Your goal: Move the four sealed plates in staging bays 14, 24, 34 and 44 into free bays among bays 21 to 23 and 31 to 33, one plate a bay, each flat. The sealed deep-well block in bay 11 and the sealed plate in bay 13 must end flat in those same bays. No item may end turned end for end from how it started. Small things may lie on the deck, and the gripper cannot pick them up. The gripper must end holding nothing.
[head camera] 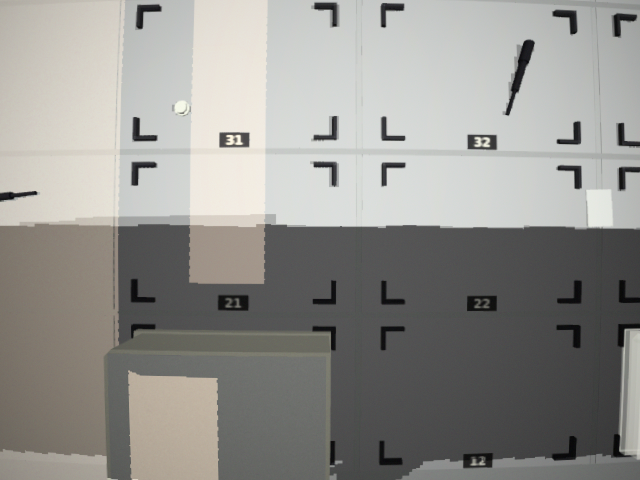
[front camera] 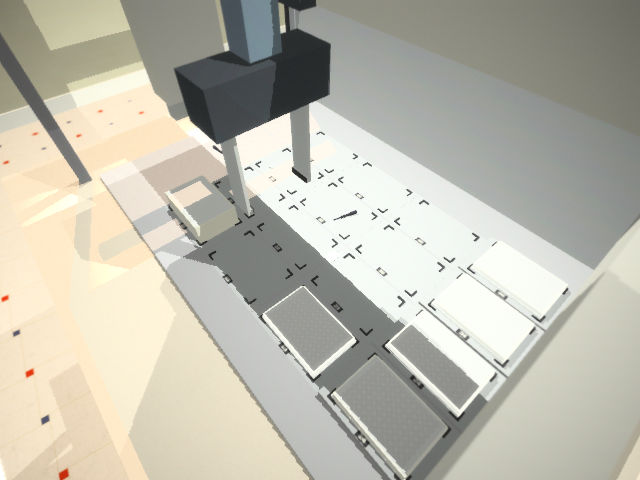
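Where they show: gripper, fingertip midpoint: [front camera: 274, 191]; robot's base, origin of the base link: [front camera: 170, 207].
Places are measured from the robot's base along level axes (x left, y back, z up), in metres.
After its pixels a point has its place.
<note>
My gripper [front camera: 275, 193] {x 0.100, y -0.250, z 0.158 m} is open, with no plate or block between its jaws. It hangs above the deck beside the sealed deep-well block; which bay is under it I cannot tell. The block [front camera: 219, 206] {x 0.063, y -0.106, z 0.042 m} [head camera: 273, 413] {x 0.051, y -0.096, z 0.042 m} sits flat in bay 11. A sealed plate [front camera: 309, 330] {x 0.039, y -0.400, z 0.014 m} [head camera: 631, 392] {x 0.044, y -0.330, z 0.007 m} lies flat in bay 13. The plates in bays 14 [front camera: 390, 413] {x 0.041, y -0.560, z 0.029 m}, 24 [front camera: 434, 356] {x 0.144, y -0.551, z 0.029 m}, 34 [front camera: 483, 317] {x 0.249, y -0.561, z 0.029 m} and 44 [front camera: 519, 279] {x 0.354, y -0.561, z 0.029 m} lie flat in a row in the front view. Bays 21, 22, 31 and 32 show no plates in the head view. My gripper does not show there.
A dark screwdriver-like tool [front camera: 345, 214] {x 0.255, y -0.252, z 0.006 m} [head camera: 519, 77] {x 0.253, y -0.252, z 0.005 m} lies in bay 32. A small white round piece [head camera: 181, 107] {x 0.231, y -0.030, z 0.004 m} lies in bay 31. A white card-like piece [head camera: 599, 207] {x 0.168, y -0.309, z 0.001 m} lies between bays 22 and 23. Another dark thin tool [front camera: 218, 149] {x 0.173, y 0.102, z 0.005 m} [head camera: 18, 195] {x 0.174, y 0.082, z 0.003 m} lies outside bay 21.
</note>
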